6 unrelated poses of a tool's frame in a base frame.
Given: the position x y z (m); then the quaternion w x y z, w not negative.
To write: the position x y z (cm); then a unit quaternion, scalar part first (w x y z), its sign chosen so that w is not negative. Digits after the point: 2 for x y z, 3 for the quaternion.
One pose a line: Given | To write
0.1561 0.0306 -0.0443 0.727 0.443 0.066 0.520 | 15.61 3.06 -4.43 0.727 0.443 0.066 0.520
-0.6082 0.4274 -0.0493 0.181 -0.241 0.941 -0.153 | -60.82 42.74 -4.93 0.181 -0.241 0.941 -0.153
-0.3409 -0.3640 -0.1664 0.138 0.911 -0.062 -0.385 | -34.09 -36.40 -16.64 0.138 0.911 -0.062 -0.385
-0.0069 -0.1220 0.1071 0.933 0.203 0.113 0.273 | -0.69 -12.20 10.71 0.933 0.203 0.113 0.273
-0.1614 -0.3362 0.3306 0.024 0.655 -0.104 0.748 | -16.14 -33.62 33.06 0.024 0.655 -0.104 0.748
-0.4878 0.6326 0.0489 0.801 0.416 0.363 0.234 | -48.78 63.26 4.89 0.801 0.416 0.363 0.234
